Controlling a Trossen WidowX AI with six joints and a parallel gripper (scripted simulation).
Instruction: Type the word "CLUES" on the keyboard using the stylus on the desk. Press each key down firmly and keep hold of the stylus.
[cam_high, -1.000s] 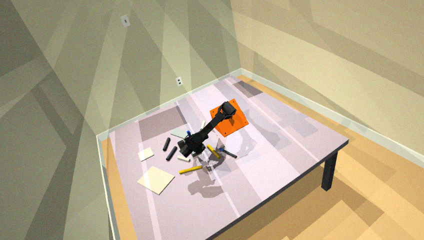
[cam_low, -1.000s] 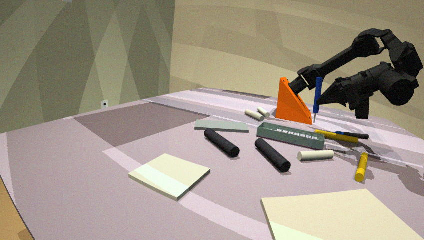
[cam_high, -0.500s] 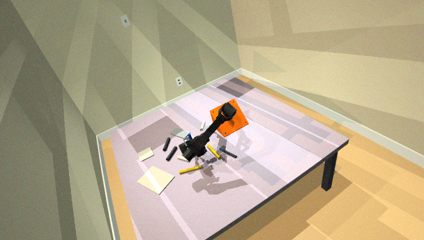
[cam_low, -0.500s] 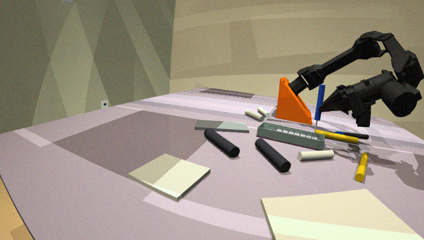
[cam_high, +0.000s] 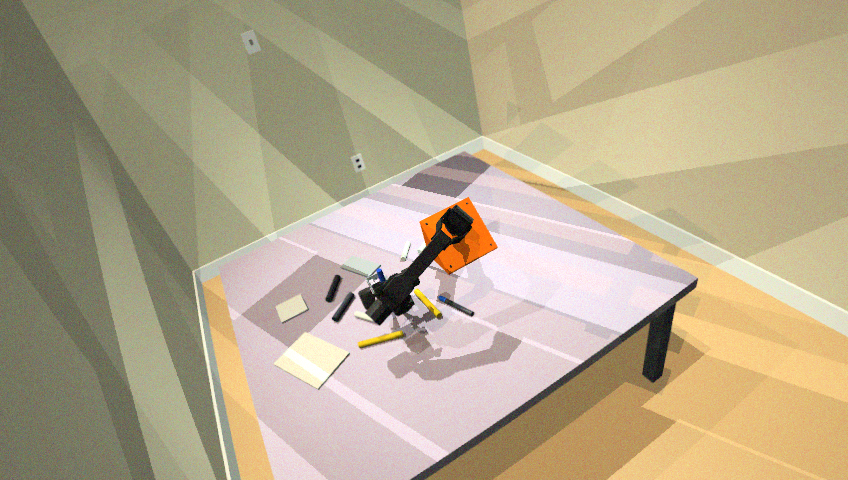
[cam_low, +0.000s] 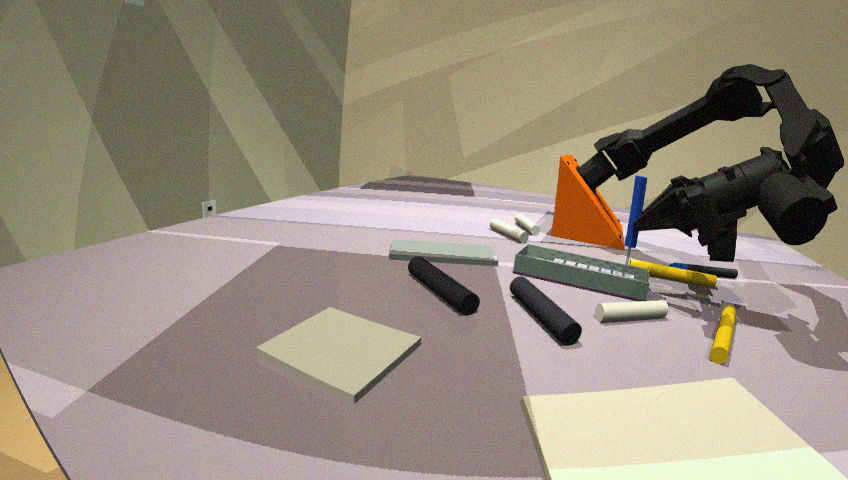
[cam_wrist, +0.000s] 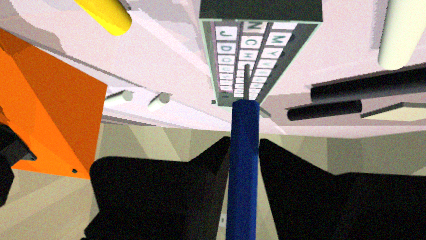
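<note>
Right now the short blue pen is 1 cm below my gripper tip. Round my gripper tip: blue-capped black pen: 14 cm to the left, 14 cm behind, 8 cm below; grey-green slab: 26 cm to the right, 8 cm below; tan sheet: 31 cm ahead, 8 cm below, 3 cm to the left.
</note>
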